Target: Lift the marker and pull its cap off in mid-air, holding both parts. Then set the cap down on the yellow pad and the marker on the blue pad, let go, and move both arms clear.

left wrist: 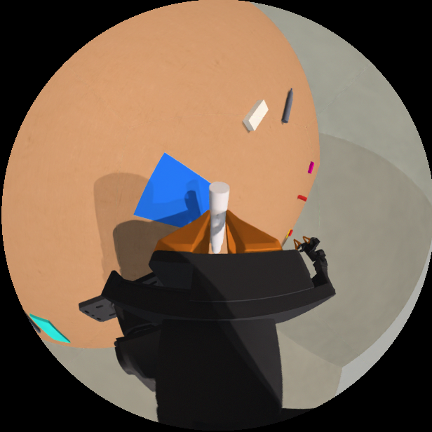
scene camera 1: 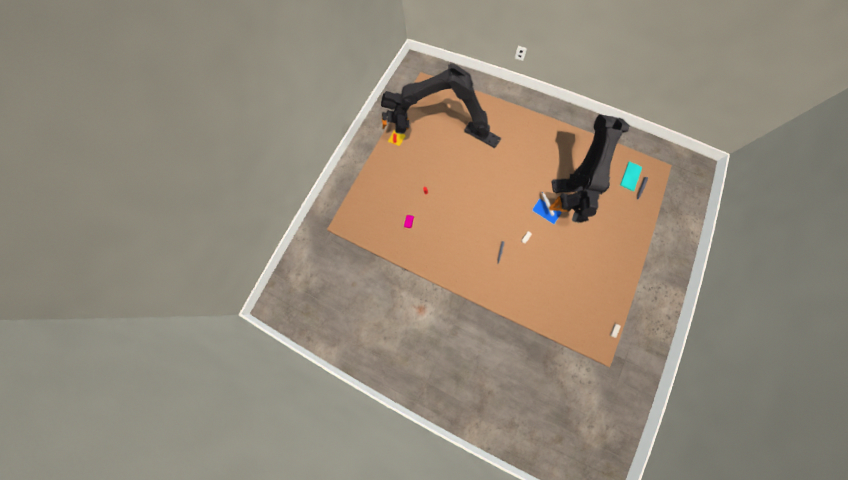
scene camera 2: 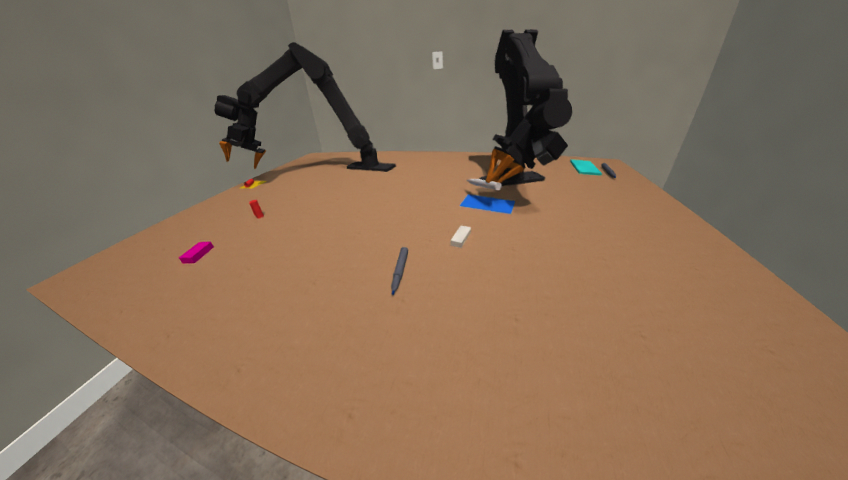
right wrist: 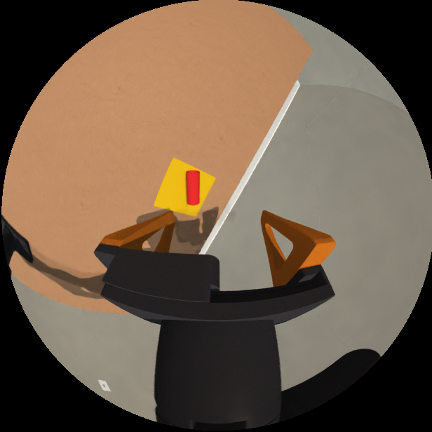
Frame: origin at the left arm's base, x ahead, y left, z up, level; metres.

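Where they show: left gripper, fingertip midpoint: (scene camera 1: 550, 209) (scene camera 2: 489, 184); right gripper, fingertip midpoint: (scene camera 1: 391, 129) (scene camera 2: 241, 165); left arm's base at its link origin: (scene camera 1: 571, 185) (scene camera 2: 512, 180); right arm's base at its link origin: (scene camera 1: 482, 135) (scene camera 2: 370, 167).
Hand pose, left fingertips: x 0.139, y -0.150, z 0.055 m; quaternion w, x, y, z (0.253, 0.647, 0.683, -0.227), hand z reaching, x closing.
Note:
Each offset is from my left fingertips to the centre of the thing. Level surfaces: height alone.
The white marker {dy -0.006, dx -0.033, dz -0.008 m} (scene camera 1: 545, 200) (scene camera 2: 480, 183) (left wrist: 218, 200) is uncapped and held nearly level, a little above the blue pad {dy +0.003, dx -0.007, dz -0.055 m} (scene camera 1: 540, 211) (scene camera 2: 502, 205) (left wrist: 167, 175), with a gap and a shadow beneath it in scene camera 2. My left gripper (scene camera 2: 489, 180) (left wrist: 217, 214) is shut on the marker. The red cap {dy -0.760, dx -0.477, dz -0.045 m} (scene camera 1: 394, 138) (scene camera 2: 248, 182) (right wrist: 193, 187) lies on its side on the yellow pad {dy -0.751, dx -0.484, dz -0.055 m} (scene camera 1: 400, 140) (scene camera 2: 258, 184) (right wrist: 172, 187), towards one side of it. My right gripper (scene camera 2: 241, 164) (right wrist: 217, 215) is wide open and empty, raised above the cap and apart from it.
On the table {dz -0.055 m} (scene camera 1: 464, 261) lie another red cylinder {dy -0.600, dx -0.144, dz -0.031 m} (scene camera 1: 425, 190) (scene camera 2: 256, 208), a magenta block {dy -0.691, dx +0.011, dz -0.048 m} (scene camera 1: 408, 221) (scene camera 2: 196, 252), a white block {dy -0.117, dx +0.124, dz -0.049 m} (scene camera 1: 526, 237) (scene camera 2: 460, 235) and a grey pen {dy -0.250, dx +0.192, dz -0.048 m} (scene camera 1: 500, 252) (scene camera 2: 399, 270). A teal block {dy +0.475, dx -0.176, dz -0.051 m} (scene camera 1: 631, 176) (scene camera 2: 585, 167) and dark pen {dy +0.513, dx -0.103, dz -0.046 m} (scene camera 1: 642, 187) (scene camera 2: 608, 170) lie far right.

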